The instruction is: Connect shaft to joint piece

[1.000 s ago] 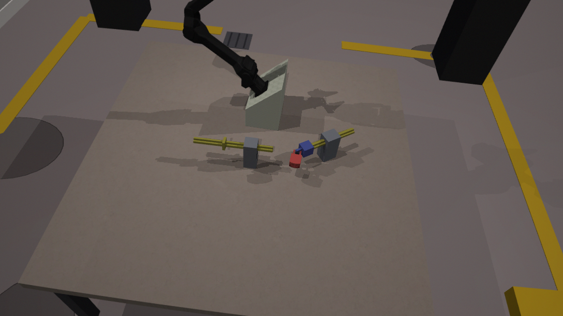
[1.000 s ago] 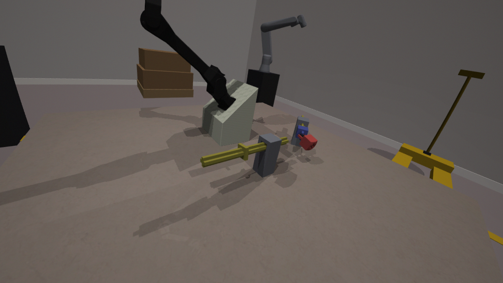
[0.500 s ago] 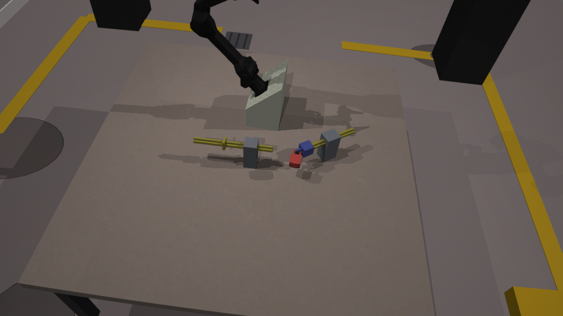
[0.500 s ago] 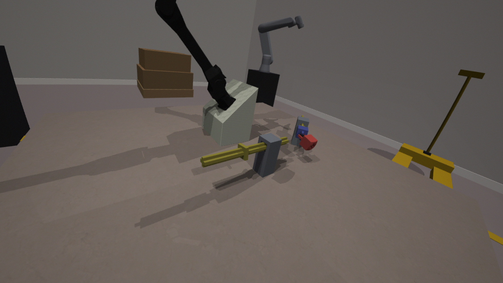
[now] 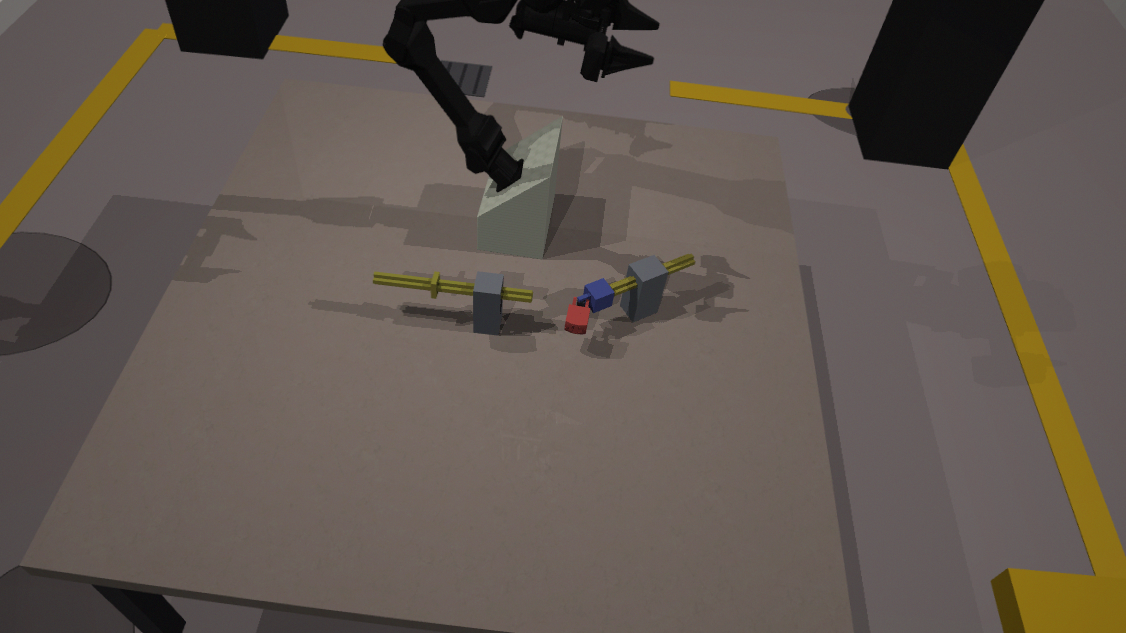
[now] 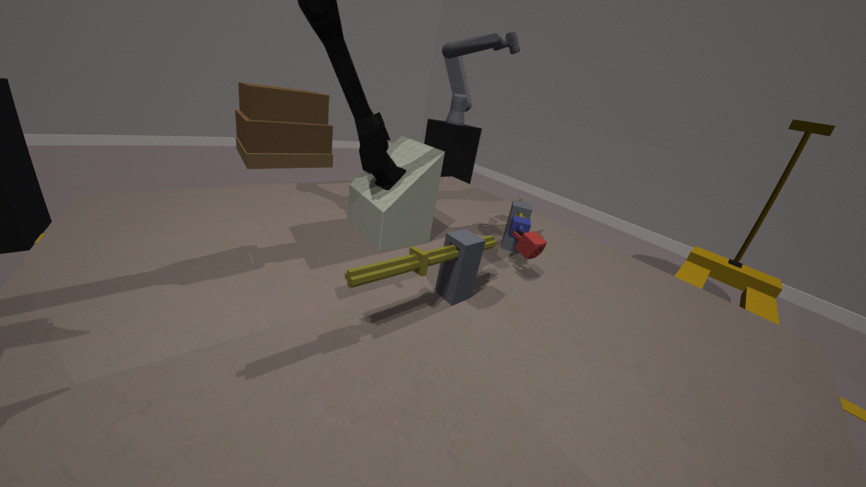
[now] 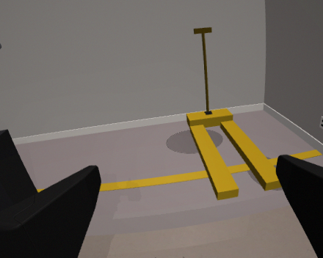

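My gripper tip is now 14 cm short of the red joint piece, 6 cm to the left of it and 50 cm above it.
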